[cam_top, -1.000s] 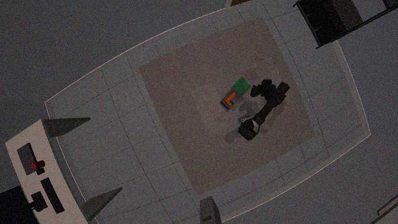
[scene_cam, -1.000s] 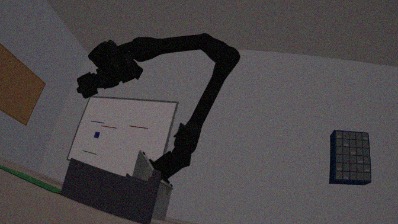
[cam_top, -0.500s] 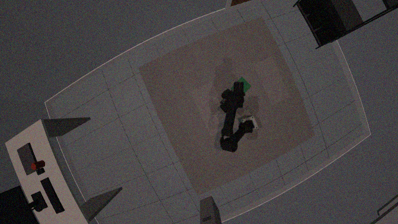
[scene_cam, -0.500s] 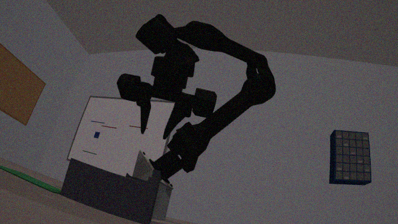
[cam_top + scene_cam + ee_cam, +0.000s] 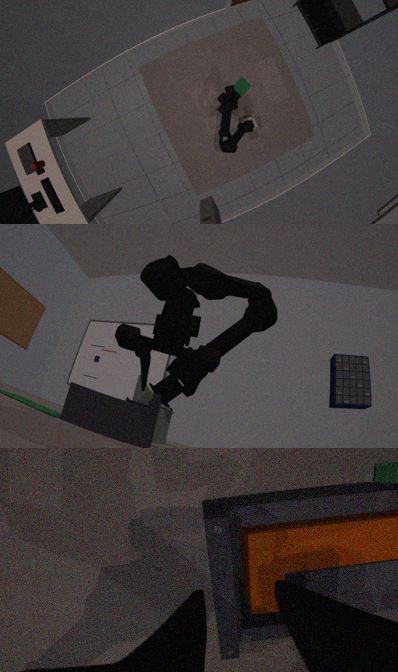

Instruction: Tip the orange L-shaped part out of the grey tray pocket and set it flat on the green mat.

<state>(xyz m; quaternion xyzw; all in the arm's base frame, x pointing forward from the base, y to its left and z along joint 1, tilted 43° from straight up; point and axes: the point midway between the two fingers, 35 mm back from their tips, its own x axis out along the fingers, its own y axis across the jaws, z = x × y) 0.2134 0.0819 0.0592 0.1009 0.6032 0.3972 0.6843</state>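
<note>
The orange L-shaped part is 50 mm to the right of my gripper tip, 50 mm below it and 10 mm ahead of it. Round my gripper tip: tray wall (70 mm to the right, 70 mm ahead, 50 mm below); green mat (200 mm to the right, 110 mm below, 80 mm ahead).
</note>
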